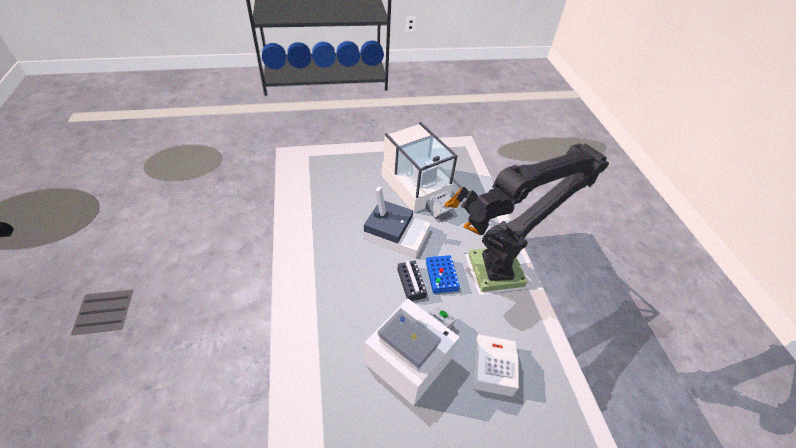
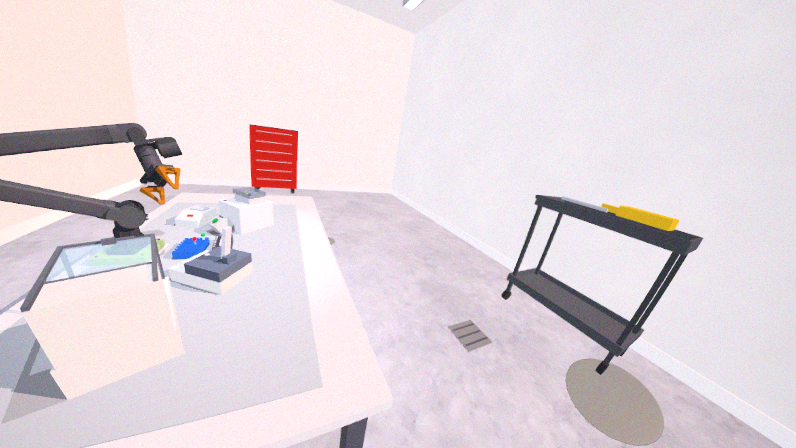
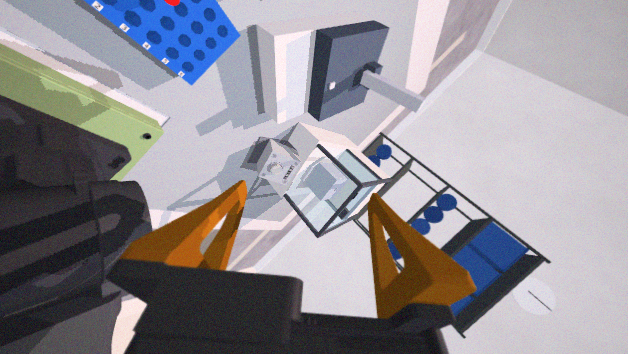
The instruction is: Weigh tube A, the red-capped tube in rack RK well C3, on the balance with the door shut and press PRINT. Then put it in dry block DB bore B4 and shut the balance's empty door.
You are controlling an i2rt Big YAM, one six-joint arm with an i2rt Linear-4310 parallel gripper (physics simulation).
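Frame: origin at the arm's base, x left, y back, z up, level; millimetres.
Where they show: gripper, fingertip midpoint: [image 1: 454,215] [image 2: 169,196] [image 3: 308,192]; arm's base, origin of the base link: [image 1: 497,265] [image 3: 36,151].
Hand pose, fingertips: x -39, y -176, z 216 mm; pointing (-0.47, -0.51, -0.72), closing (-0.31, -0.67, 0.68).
Note:
Each offset is from my fingertips to the centre of the thing. "*": to the spot under its first point.
Tube A's red cap {dx +67, dy -26, dz -192 mm} [image 1: 441,270] [image 2: 194,238] [image 3: 172,2] shows in the blue rack {dx +57, dy -17, dz -227 mm} [image 1: 455,288] [image 2: 190,248] [image 3: 190,75]. The balance {dx -350, dy -38, dz -131 mm} [image 1: 401,186] [image 2: 105,322] [image 3: 305,134] is a white box with a dark-framed glass chamber; a small dark handle {* dx -299, dy -12, dz -22 mm} [image 1: 436,158] [image 3: 344,212] shows on it. I cannot tell its door position surely. Its grey panel {dx -224, dy +29, dz -178 mm} [image 1: 441,204] [image 3: 278,167] stands at its front. What looks like the dry block {dx +382, dy +88, dz -207 mm} [image 1: 497,364] [image 2: 194,215] is white, with a red display and round bores. My gripper [image 1: 457,216] [image 2: 169,194] [image 3: 308,192] is open and empty, above the table near the balance panel.
A dark-topped device {* dx -122, dy -189, dz -162 mm} [image 1: 388,222] [image 2: 218,265] [image 3: 350,65] with an upright post stands between balance and rack. A green-capped tube {dx +107, dy -42, dz -211 mm} [image 1: 438,280] [image 2: 203,234] is also in the rack. A black block {dx +82, dy -123, dz -218 mm} [image 1: 412,279] lies beside the rack. A large white box {dx +319, dy -126, dz -147 mm} [image 1: 412,378] [image 2: 246,214] stands farther along.

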